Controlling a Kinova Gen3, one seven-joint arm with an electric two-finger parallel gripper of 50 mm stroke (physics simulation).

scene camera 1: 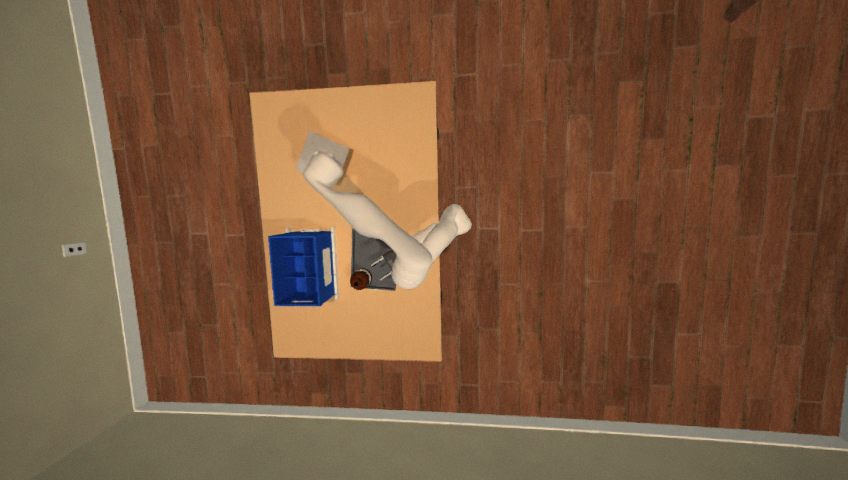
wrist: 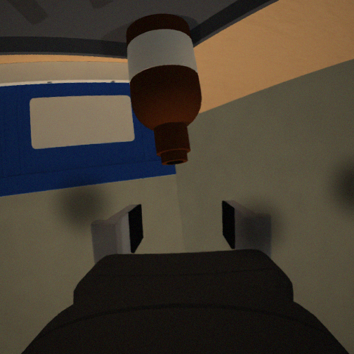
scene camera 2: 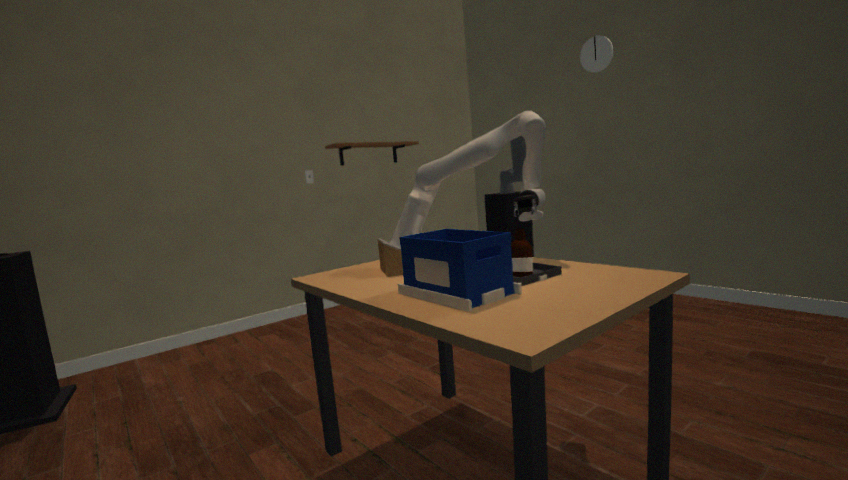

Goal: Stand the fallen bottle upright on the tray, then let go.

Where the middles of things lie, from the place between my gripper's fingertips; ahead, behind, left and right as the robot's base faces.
Labels:
I see the brown bottle [scene camera 2: 522, 261] 8 cm ahead of my hand, 9 cm to the right of it and 12 cm below it.

